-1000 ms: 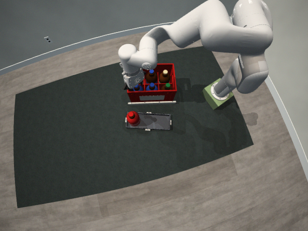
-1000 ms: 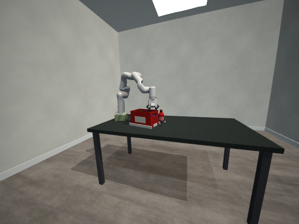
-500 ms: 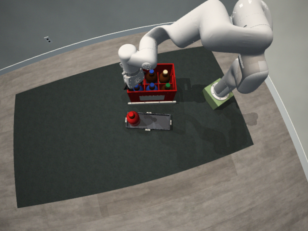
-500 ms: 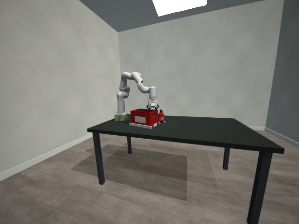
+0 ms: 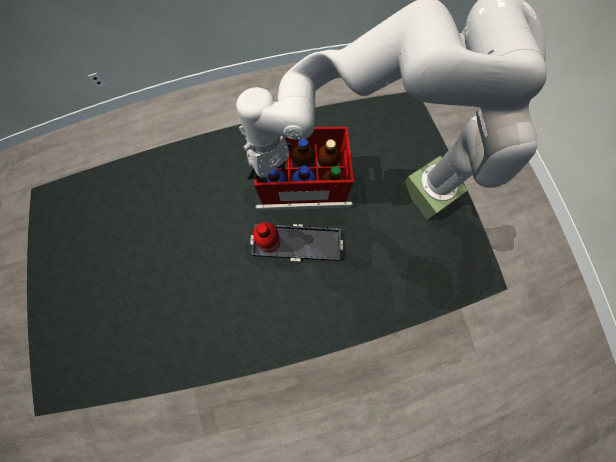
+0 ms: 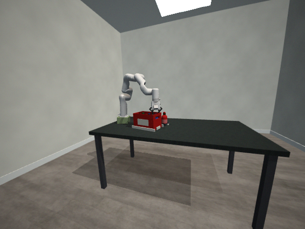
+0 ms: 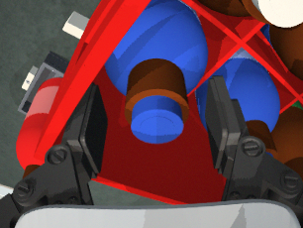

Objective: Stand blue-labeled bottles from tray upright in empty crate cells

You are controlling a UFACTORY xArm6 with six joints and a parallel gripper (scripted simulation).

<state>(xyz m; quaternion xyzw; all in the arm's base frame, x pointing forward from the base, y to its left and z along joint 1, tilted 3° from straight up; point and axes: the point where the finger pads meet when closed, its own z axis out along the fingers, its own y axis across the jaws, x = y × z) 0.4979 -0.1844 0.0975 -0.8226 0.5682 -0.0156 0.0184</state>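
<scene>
My hand is 100 mm past the crate, 80 mm above it and 10 mm to the left of it. From my hand the other things lie so: grey tray: 190 mm to the left, 150 mm below; red-labeled bottle: 150 mm to the left, 80 mm below, 80 mm ahead.
</scene>
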